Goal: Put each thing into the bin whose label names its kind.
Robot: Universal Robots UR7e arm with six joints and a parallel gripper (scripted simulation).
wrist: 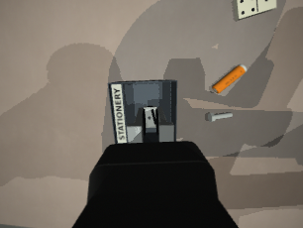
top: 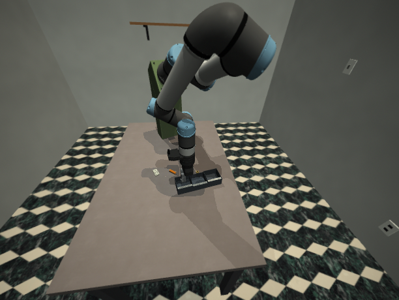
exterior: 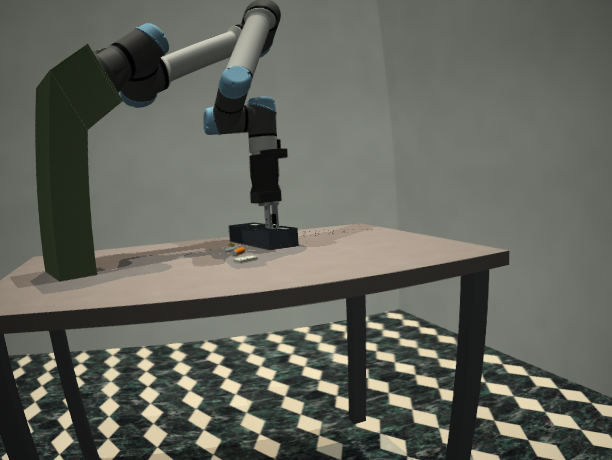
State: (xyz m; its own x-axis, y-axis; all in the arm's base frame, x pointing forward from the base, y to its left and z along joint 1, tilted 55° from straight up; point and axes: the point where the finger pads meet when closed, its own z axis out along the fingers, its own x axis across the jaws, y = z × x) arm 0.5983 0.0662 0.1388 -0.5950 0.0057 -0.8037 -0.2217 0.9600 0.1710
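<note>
My gripper is now 11 cm past the grey bolt, 6 cm above it and 2 cm to the left of it. Also, from my hand: orange battery: 10 cm behind, 8 cm to the right, 6 cm below; brass nut: 11 cm behind, 7 cm to the left, 6 cm below; dark three-compartment bin row: 8 cm to the left, 4 cm below, 2 cm behind.
</note>
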